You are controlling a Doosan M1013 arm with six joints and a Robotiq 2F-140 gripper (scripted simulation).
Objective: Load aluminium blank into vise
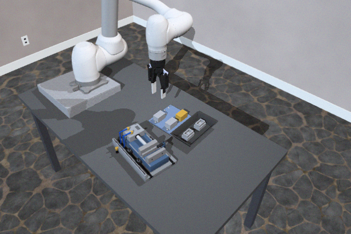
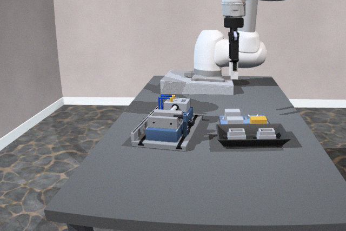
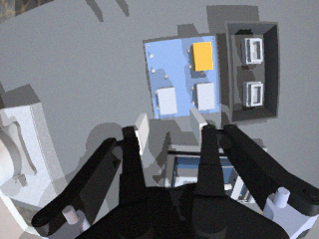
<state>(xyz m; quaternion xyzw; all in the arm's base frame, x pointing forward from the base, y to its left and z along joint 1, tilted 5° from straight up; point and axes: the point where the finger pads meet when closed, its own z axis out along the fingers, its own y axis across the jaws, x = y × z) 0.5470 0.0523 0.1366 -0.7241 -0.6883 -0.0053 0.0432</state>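
The aluminium blank is 19 cm below my hand. The rest, counted from my hand: brass blank: 19 cm below, 9 cm to the left, 9 cm ahead; then blue infeed plate: 21 cm below, 5 cm ahead, 4 cm to the left.
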